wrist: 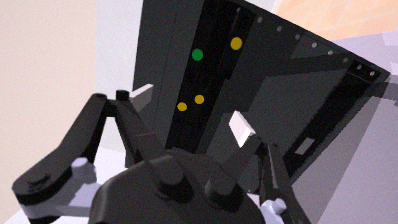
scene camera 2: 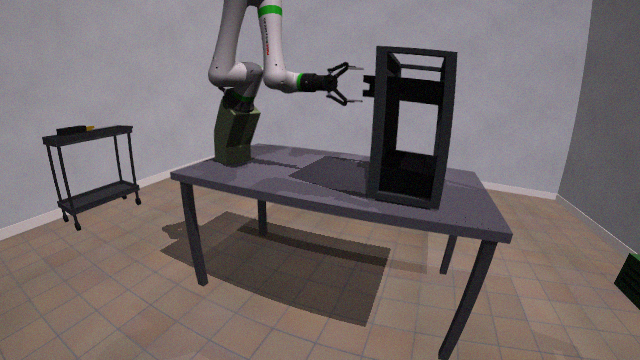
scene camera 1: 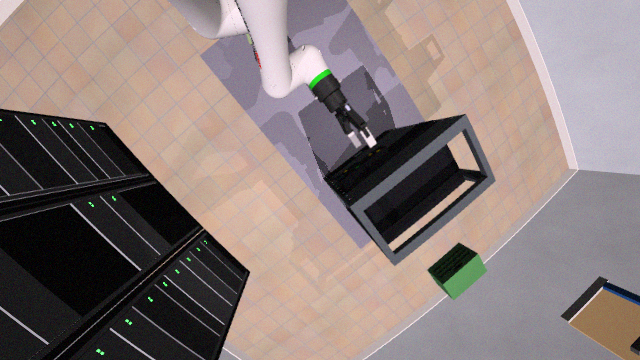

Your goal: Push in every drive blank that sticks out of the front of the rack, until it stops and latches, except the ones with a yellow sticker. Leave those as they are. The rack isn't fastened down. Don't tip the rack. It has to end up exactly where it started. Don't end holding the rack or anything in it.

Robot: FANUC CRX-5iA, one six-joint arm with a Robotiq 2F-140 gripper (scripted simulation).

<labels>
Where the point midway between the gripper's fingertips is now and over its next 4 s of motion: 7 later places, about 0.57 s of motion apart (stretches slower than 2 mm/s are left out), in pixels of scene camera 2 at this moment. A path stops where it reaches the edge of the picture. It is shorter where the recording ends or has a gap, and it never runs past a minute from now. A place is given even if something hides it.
My gripper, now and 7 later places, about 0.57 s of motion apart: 362, 84; 358, 86; 362, 86; 362, 84; 357, 79; 365, 79; 368, 79; 369, 79
</labels>
